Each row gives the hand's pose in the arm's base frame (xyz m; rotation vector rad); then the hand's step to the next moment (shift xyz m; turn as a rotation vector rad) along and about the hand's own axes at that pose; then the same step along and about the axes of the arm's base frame.
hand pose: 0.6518 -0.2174 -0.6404 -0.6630 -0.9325 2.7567
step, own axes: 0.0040 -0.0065 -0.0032 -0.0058 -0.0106 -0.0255
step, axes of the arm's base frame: -0.0021 0.0080 0.0003 0.0169 0.0205 -0.0095
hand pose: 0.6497 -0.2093 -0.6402 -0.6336 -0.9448 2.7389
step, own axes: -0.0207 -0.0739 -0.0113 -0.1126 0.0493 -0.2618
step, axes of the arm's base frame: 0.0255 0.0579 0.0449 0.2165 0.0711 -0.1782
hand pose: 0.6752 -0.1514 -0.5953 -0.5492 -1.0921 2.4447
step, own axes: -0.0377 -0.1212 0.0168 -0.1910 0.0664 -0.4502
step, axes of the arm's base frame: 0.0476 0.0448 0.1101 0.3737 0.1348 -0.2928
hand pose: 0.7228 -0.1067 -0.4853 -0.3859 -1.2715 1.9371
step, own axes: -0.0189 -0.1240 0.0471 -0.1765 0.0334 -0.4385
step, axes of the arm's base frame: 0.0374 -0.0190 0.1272 0.3714 0.1447 -0.2563
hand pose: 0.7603 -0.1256 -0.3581 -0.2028 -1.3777 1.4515
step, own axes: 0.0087 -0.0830 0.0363 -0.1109 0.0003 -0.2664
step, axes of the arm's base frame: 0.0162 -0.0359 0.0821 0.2382 0.0803 -0.1417
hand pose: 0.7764 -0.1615 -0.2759 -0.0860 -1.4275 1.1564
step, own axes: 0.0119 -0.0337 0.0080 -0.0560 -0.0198 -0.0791
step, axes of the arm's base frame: 0.0095 -0.0136 0.0327 0.0879 -0.0011 -0.0453
